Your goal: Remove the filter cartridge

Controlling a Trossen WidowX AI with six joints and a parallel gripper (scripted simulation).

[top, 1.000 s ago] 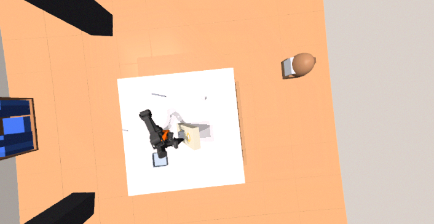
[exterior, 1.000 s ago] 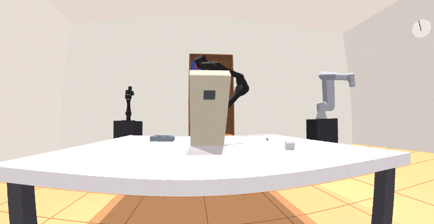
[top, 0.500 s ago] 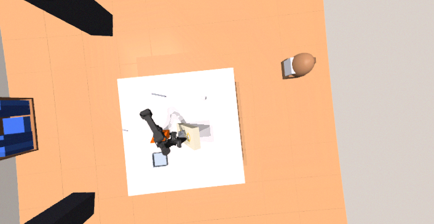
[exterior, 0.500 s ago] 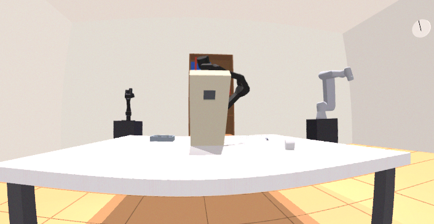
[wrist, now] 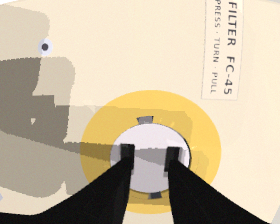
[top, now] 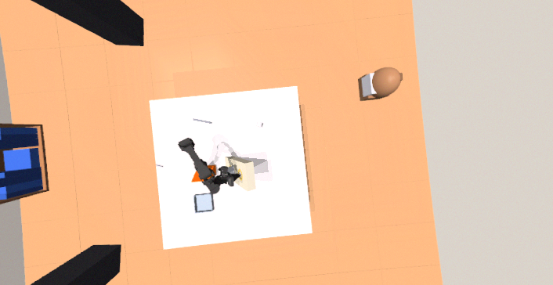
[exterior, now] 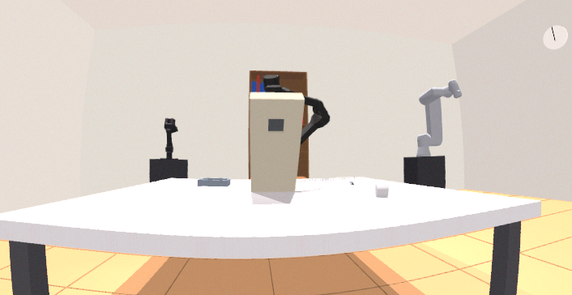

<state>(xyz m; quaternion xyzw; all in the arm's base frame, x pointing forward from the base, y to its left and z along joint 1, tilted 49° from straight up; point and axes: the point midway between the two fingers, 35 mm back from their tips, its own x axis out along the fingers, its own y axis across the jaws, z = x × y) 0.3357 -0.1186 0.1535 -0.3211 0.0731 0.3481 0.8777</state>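
My gripper tip is 20 mm short of the white round filter cartridge and 10 mm above it. The rest, counted from my gripper tip: small white cylinder (360 mm to the left, 260 mm below, 100 mm ahead); then grey square tray (370 mm behind, 330 mm to the right, 270 mm below).
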